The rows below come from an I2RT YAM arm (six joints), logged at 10 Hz.
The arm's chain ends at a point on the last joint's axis. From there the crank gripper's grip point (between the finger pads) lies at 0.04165 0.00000 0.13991 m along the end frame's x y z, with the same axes.
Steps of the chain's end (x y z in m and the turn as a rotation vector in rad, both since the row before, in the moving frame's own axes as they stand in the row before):
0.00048, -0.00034, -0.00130, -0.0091, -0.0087, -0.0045
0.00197, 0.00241, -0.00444, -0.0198, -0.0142, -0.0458
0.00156, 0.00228, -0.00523, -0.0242, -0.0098, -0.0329
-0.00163, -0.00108, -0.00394, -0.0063, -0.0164, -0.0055
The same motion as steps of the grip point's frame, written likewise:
-0.00074, 0.00075, -0.00095, -0.0091, -0.0087, -0.0045
0.00000, 0.00332, -0.00387, -0.0198, -0.0142, -0.0458
0.00022, 0.00432, -0.00485, -0.0242, -0.0098, -0.0329
-0.00393, -0.00042, -0.00328, -0.0063, -0.0164, -0.0055

